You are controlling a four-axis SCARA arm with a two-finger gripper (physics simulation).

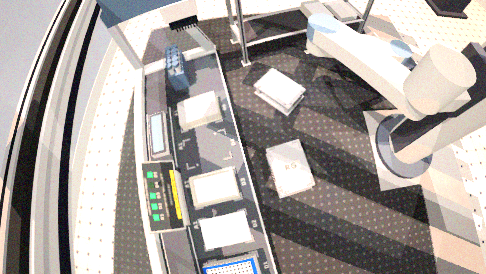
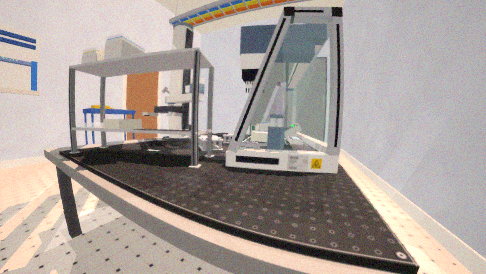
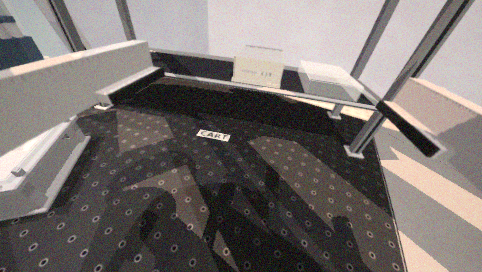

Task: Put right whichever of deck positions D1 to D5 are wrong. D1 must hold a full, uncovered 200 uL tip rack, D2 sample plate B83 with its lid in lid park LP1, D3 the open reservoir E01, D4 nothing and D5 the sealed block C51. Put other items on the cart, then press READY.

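Seen in the pictures: gripper, fingertip midpoint: (image 2: 155, 113) (image 3: 269, 73); arm's base, origin of the base link: (image 1: 403, 145) (image 2: 178, 139).
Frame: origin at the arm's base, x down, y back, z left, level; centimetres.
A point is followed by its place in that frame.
Note:
My gripper (image 3: 269, 73) {x -18.4, y -16.7, z -34.2 cm} is open and empty, above the bench in front of the cart. A blue-edged tip rack (image 1: 231, 268) {x -15.6, y -61.6, z 31.1 cm} is at D1, partly cut off. A white plate (image 1: 226, 230) {x -7.1, y -63.8, z 21.8 cm} is at D2. A cream-rimmed reservoir (image 1: 216, 188) {x -7.3, y -66.1, z 9.9 cm} with a white inside is at D3. D4 (image 1: 204, 144) {x -5.8, y -70.1, z -4.0 cm} holds nothing. A pale block (image 1: 200, 111) {x -10.3, y -70.5, z -13.0 cm} is at D5. Lid park LP1 (image 1: 280, 89) (image 3: 57, 175) has a flat white top piece. The cart (image 1: 280, 35) {x -11.4, y -42.4, z -43.0 cm} (image 3: 210, 80) {x -11.3, y -30.5, z -46.4 cm} holds a cream block (image 3: 257, 70) {x -13.7, y -23.4, z -49.8 cm} and a clear-topped item (image 3: 331, 79) {x -13.8, y -11.9, z -54.7 cm}. Item codes are too blurred to read surely.
The status panel (image 1: 164, 197) {x -12.2, y -79.7, z 13.2 cm} shows green lamps for D1, D2, D3 and D5; D4's is dark. A blue tube rack (image 1: 177, 72) {x -14.2, y -78.5, z -26.8 cm} (image 2: 277, 137) stands beyond D5. The RG stand (image 1: 291, 169) {x -6.3, y -45.1, z 5.6 cm} lies beside the deck. Cart posts (image 2: 196, 110) {x -18.1, y -61.5, z -53.0 cm} (image 3: 367, 132) {x -6.8, y -2.7, z -54.2 cm} rise from the bench.

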